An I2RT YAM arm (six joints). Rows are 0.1 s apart.
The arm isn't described. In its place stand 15 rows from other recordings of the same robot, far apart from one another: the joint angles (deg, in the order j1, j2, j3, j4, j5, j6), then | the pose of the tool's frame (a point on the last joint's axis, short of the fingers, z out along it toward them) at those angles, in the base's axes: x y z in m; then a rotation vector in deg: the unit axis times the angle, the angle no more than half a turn.
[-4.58 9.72 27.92 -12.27 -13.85 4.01] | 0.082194 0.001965 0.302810 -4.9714 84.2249 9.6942
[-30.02 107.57 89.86 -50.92 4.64 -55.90] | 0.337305 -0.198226 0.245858 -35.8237 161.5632 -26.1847
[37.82 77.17 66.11 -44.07 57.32 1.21] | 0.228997 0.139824 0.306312 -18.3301 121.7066 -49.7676
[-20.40 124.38 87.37 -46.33 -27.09 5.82] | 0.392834 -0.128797 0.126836 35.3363 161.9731 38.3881
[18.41 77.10 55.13 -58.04 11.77 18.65] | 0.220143 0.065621 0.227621 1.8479 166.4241 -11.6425
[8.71 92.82 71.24 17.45 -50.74 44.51] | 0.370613 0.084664 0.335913 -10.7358 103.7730 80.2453
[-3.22 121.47 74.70 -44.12 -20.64 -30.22] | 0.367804 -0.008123 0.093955 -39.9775 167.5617 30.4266
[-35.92 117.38 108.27 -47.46 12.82 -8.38] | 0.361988 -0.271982 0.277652 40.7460 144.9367 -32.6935
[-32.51 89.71 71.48 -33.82 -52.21 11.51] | 0.292615 -0.153127 0.282289 27.3760 124.0331 52.4983
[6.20 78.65 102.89 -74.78 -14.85 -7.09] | 0.233344 0.034527 0.443935 -22.6172 137.7984 17.7894
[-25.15 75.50 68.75 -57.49 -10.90 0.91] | 0.230615 -0.100836 0.301750 31.1333 149.2842 6.9021
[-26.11 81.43 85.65 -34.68 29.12 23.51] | 0.271794 -0.152502 0.399141 65.2468 99.4774 -32.0834
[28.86 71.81 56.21 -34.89 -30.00 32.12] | 0.215956 0.139342 0.275335 -10.0940 149.3456 61.5537
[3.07 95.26 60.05 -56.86 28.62 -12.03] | 0.275690 -0.002291 0.178970 23.1703 -168.8400 43.0980
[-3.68 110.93 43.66 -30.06 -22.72 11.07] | 0.251049 -0.002368 0.051329 -23.7301 -166.4800 -33.0183
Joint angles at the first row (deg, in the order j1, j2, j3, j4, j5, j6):
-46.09, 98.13, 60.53, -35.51, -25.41, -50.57
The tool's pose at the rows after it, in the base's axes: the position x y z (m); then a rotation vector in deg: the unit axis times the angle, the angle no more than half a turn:
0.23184 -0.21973 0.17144 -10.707 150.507 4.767
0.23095 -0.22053 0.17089 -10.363 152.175 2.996
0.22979 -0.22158 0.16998 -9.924 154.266 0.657
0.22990 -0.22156 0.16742 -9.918 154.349 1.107
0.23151 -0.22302 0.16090 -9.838 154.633 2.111
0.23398 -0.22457 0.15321 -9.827 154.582 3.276
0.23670 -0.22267 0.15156 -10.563 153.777 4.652
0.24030 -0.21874 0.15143 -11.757 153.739 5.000
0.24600 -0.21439 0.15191 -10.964 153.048 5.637
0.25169 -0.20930 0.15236 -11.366 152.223 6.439
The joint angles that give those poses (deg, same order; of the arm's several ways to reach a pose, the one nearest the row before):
-46.09, 98.10, 60.60, -35.57, -24.23, -50.57
-46.08, 98.10, 60.60, -35.68, -22.13, -50.57
-46.09, 98.13, 60.55, -35.72, -19.44, -50.57
-46.08, 98.48, 60.36, -35.48, -19.59, -50.59
-46.09, 99.79, 60.36, -34.92, -19.86, -50.61
-46.02, 101.34, 60.34, -33.93, -20.43, -50.57
-45.56, 101.73, 60.36, -33.74, -21.58, -50.57
-44.62, 101.75, 60.36, -33.76, -21.58, -50.52
-43.42, 101.76, 60.36, -32.99, -22.04, -48.56
-42.15, 101.76, 60.36, -32.40, -22.70, -47.42

